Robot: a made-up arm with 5 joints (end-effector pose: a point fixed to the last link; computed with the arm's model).
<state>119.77 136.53 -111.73 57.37 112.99</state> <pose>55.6 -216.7 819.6 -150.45 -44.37 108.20</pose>
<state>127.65 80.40 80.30 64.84 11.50</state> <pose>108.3 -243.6 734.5 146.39 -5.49 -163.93</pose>
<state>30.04 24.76 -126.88 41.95 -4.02</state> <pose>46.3 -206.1 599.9 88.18 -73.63 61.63</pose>
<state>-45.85 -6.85 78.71 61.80 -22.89</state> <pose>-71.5 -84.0 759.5 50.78 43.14 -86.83</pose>
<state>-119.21 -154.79 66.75 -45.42 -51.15</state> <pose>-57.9 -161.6 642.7 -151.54 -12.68 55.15</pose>
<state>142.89 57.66 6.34 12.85 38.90</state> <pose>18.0 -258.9 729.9 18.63 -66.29 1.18</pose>
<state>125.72 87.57 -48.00 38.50 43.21</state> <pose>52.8 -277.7 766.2 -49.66 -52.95 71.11</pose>
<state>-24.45 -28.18 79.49 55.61 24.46</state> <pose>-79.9 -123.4 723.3 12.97 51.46 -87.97</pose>
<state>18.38 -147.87 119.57 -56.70 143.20</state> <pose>-12.2 -234.3 708.1 -126.62 15.08 -137.78</pose>
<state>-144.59 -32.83 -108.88 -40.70 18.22</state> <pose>-0.1 -116.0 816.7 -28.41 13.96 -125.40</pose>
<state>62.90 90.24 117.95 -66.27 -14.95</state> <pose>53.1 -221.3 805.9 -74.28 69.60 -71.59</pose>
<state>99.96 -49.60 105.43 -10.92 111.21</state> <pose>-20.9 -230.6 734.0 9.82 5.44 -142.40</pose>
